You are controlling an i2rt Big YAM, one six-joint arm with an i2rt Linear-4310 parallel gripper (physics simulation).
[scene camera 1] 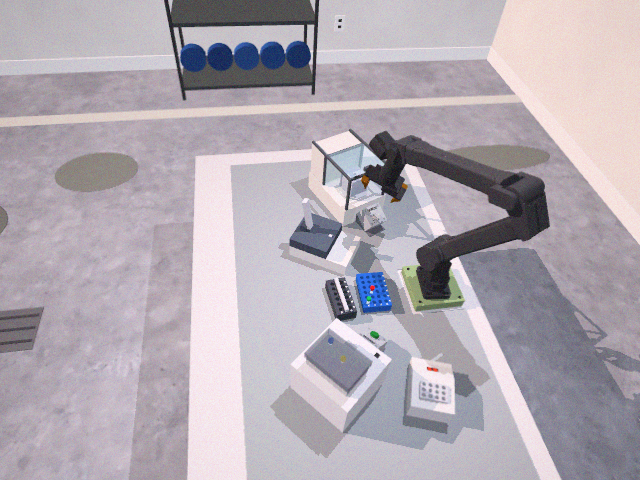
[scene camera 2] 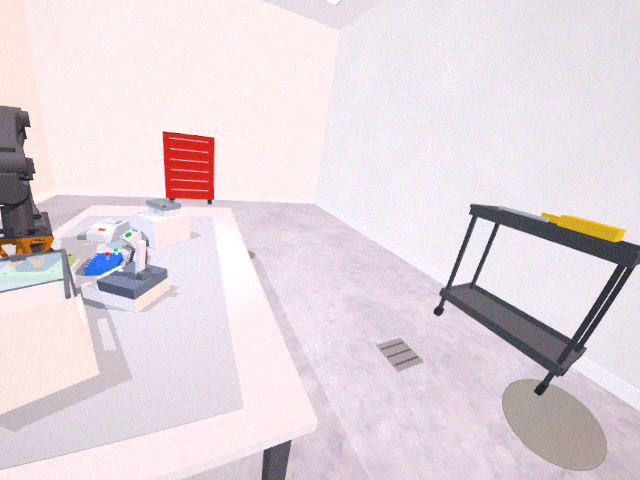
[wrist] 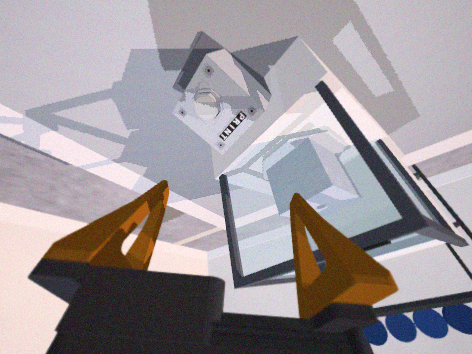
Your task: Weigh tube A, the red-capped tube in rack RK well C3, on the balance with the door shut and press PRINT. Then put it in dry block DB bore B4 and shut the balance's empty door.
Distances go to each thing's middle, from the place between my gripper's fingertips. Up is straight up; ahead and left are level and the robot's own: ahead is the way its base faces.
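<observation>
The balance door [scene camera 1: 354, 161] is 120 mm to the right of my hand, 60 mm ahead of it and 60 mm above it. I see the balance [scene camera 2: 53, 347] as well, 80 mm ahead of my hand, 150 mm to the right of it and 50 mm below it. There is also a white box with grey lid [scene camera 1: 337, 374], which is 590 mm to the left of my hand, 180 mm ahead of it and 60 mm below it.
</observation>
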